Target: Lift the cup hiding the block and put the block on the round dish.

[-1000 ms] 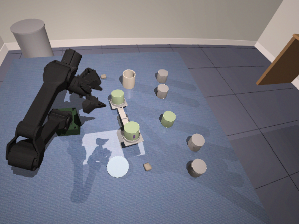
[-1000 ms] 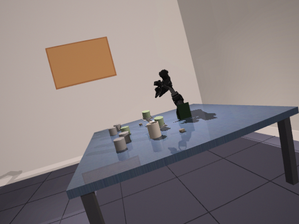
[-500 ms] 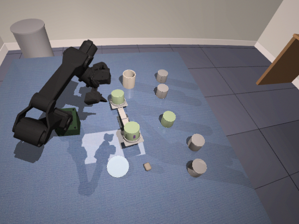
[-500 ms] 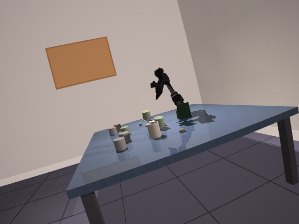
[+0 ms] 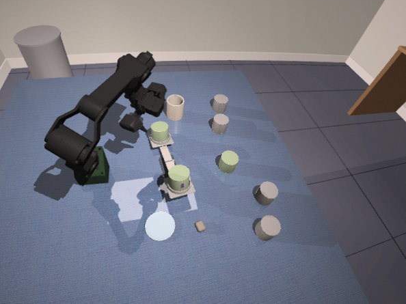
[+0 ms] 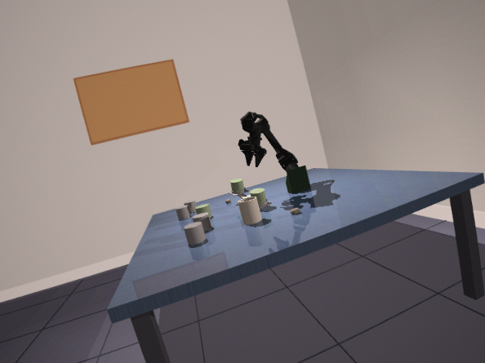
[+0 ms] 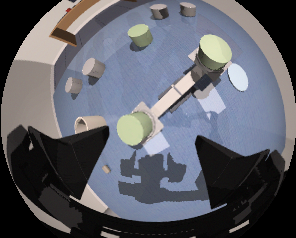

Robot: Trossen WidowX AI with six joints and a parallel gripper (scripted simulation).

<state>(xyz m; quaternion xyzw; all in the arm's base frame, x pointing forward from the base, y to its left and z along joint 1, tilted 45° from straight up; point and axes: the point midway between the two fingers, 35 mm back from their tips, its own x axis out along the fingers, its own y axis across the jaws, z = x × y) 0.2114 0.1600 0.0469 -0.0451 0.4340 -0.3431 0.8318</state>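
The pale green block lies 160 mm below my gripper tip, 70 mm to the left of it and 20 mm ahead of it. Round my gripper tip: small balance: 180 mm below, 60 mm to the right, 60 mm ahead; then balance beam: 160 mm below, 60 mm to the right, 60 mm ahead; then beige cup: 240 mm to the left, 160 mm below, 90 mm ahead.
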